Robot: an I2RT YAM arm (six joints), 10 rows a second.
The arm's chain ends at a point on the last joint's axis. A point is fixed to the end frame.
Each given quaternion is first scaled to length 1.
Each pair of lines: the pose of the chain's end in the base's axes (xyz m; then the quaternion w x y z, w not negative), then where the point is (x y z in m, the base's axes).
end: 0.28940 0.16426 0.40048 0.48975 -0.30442 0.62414 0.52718
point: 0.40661 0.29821 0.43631
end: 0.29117 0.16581 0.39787 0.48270 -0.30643 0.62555 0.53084
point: 0.40703 0.30135 0.43208
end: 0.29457 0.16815 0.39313 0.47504 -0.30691 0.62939 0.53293
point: 0.40975 0.30488 0.42481
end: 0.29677 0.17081 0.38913 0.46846 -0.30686 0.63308 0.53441
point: 0.41151 0.30842 0.41851
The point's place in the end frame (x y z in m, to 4 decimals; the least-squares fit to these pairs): -0.0544 -0.0575 0.1634
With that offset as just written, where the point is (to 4 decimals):
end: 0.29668 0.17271 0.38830 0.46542 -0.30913 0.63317 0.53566
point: 0.4105 0.3112 0.4171
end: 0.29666 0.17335 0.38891 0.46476 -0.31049 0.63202 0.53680
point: 0.4099 0.3123 0.4179
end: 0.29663 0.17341 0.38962 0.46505 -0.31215 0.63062 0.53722
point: 0.4093 0.3127 0.4191
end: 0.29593 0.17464 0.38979 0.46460 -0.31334 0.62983 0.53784
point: 0.4081 0.3143 0.4194
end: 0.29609 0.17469 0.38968 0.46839 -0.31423 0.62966 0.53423
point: 0.4089 0.3137 0.4198
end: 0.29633 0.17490 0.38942 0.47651 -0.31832 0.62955 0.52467
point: 0.4103 0.3128 0.4205
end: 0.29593 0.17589 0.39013 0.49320 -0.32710 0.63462 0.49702
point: 0.4134 0.3108 0.4210
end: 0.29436 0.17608 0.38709 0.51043 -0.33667 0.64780 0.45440
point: 0.4179 0.3062 0.4148
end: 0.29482 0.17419 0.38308 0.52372 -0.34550 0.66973 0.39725
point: 0.4267 0.2972 0.4042
